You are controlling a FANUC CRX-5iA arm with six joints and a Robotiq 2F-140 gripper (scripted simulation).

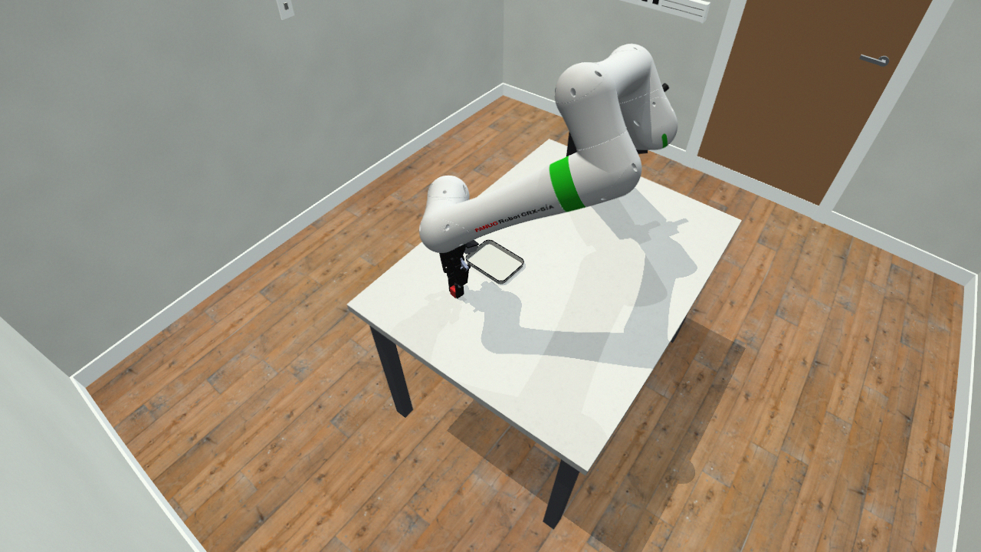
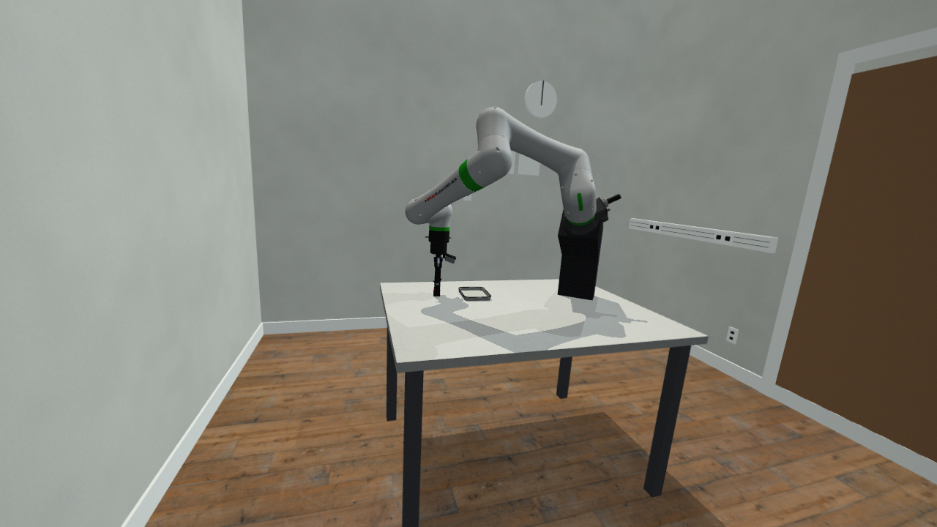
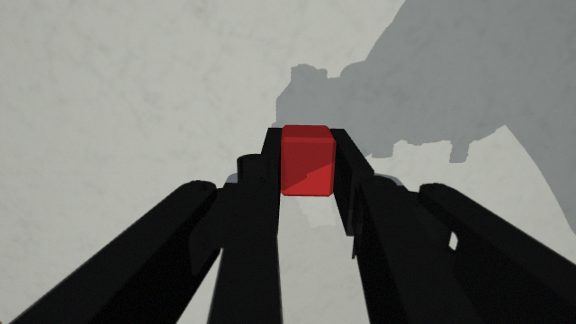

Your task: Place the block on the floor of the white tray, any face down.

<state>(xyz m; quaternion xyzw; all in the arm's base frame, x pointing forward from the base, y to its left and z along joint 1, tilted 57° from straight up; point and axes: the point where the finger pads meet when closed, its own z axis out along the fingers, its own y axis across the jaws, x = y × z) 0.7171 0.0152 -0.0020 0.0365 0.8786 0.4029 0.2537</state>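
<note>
Now: hand 170 mm past the white tray, 40 mm to the left of it and 20 mm above it. The rest, counted from my hand: red block (20 mm below).
</note>
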